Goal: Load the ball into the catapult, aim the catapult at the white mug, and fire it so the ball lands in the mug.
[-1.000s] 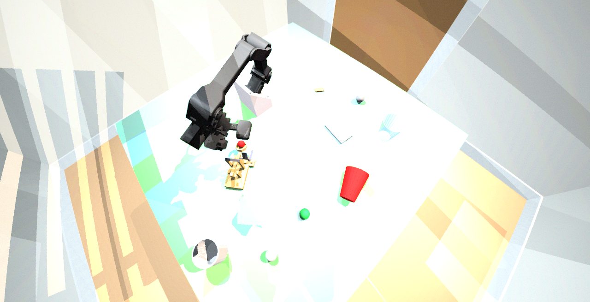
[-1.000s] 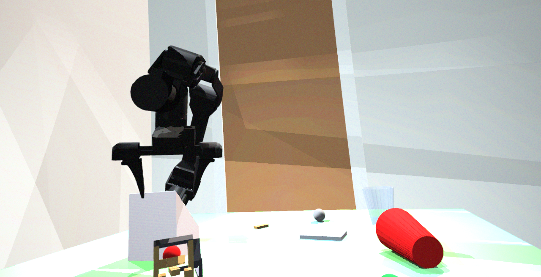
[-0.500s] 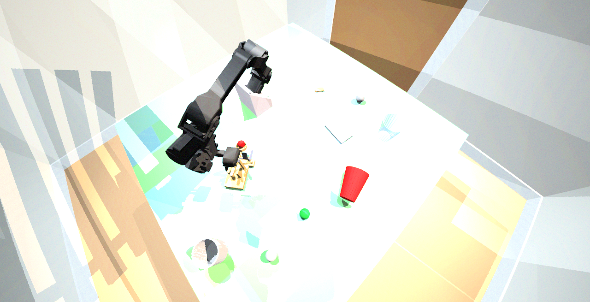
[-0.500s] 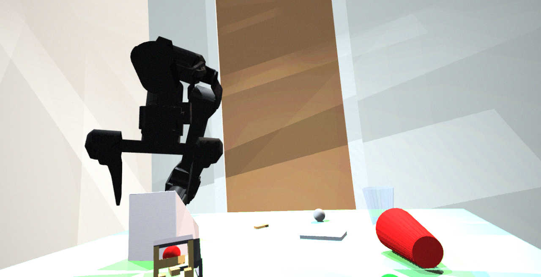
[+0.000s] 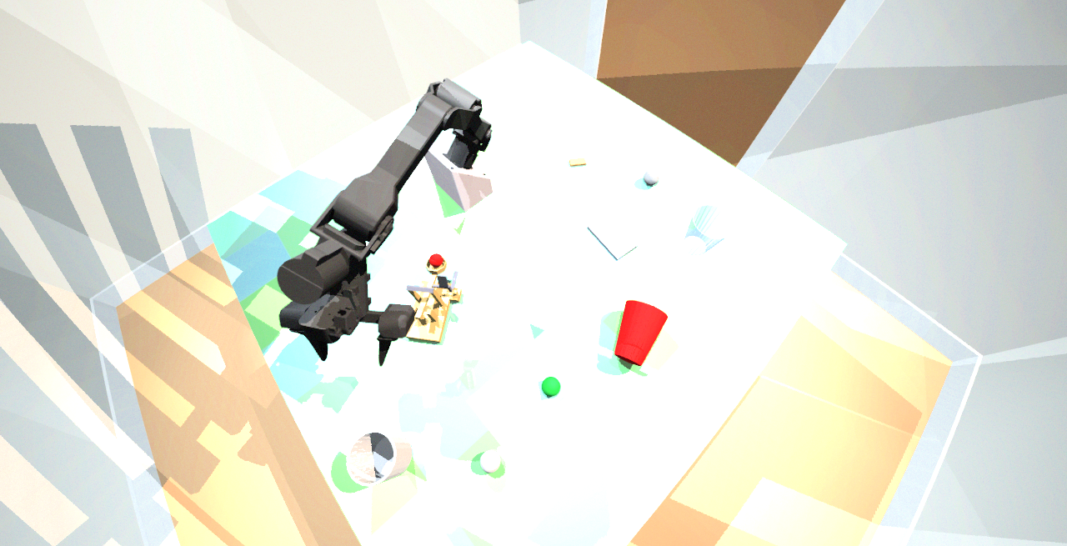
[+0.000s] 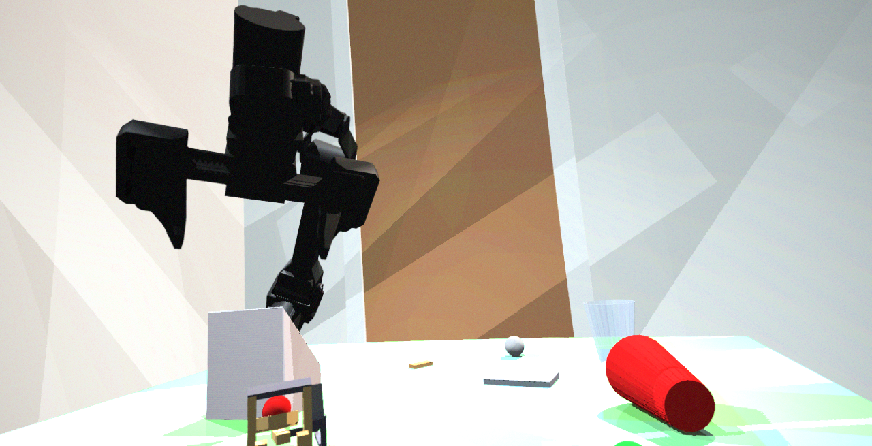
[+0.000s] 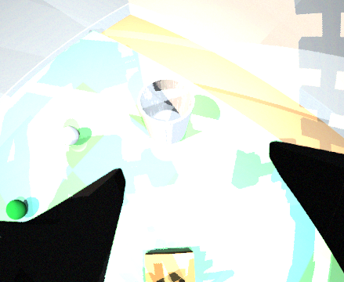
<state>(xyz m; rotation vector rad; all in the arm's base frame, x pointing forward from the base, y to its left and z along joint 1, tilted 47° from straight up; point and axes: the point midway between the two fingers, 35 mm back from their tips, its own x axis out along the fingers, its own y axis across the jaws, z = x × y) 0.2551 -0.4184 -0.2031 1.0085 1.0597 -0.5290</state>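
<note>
Now: gripper tip 240 mm to the right of the red ball, 170 mm above it and 140 mm past it. The rest, counted from my gripper tip: white ball: 250 mm ahead, 210 mm below, 20 mm to the left; wooden catapult: 190 mm to the left, 180 mm below, 90 mm behind; white mug: 200 mm below, 110 mm to the right, 90 mm ahead.
</note>
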